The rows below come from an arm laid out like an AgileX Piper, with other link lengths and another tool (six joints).
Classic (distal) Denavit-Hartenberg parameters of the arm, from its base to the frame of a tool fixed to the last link. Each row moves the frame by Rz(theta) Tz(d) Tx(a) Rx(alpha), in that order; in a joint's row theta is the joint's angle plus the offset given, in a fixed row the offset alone. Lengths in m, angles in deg.
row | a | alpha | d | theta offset
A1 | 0 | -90 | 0.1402 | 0
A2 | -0.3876 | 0 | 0 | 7.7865
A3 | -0.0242 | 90 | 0 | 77.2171
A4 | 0 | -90 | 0.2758 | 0
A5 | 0 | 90 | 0 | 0
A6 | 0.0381 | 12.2 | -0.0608 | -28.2
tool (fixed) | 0 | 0 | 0.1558 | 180
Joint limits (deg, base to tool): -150..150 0..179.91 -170..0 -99.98..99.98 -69.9..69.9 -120..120
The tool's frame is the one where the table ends.
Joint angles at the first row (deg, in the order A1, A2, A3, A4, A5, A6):
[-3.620 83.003 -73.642 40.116 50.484 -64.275]
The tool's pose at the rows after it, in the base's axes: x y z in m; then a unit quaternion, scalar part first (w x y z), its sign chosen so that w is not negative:
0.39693 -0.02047 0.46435 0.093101 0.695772 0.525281 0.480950
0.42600 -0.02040 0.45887 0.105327 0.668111 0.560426 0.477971
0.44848 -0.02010 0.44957 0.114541 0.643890 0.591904 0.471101
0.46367 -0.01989 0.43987 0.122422 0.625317 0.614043 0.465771
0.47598 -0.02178 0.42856 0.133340 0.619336 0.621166 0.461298
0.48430 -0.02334 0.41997 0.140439 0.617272 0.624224 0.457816
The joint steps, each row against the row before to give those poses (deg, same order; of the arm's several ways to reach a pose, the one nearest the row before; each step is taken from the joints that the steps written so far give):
[-0.001 4.835 -4.630 -0.239 0.217 -5.814]
[0.001 4.079 -3.212 0.004 0.129 -5.687]
[0.000 3.271 -1.959 -0.222 0.000 -5.087]
[0.000 2.254 -0.778 0.000 -0.583 -4.117]
[0.001 1.892 -0.095 -0.110 -1.947 -2.195]
[-0.001 1.340 -0.037 -0.081 -1.447 -1.207]

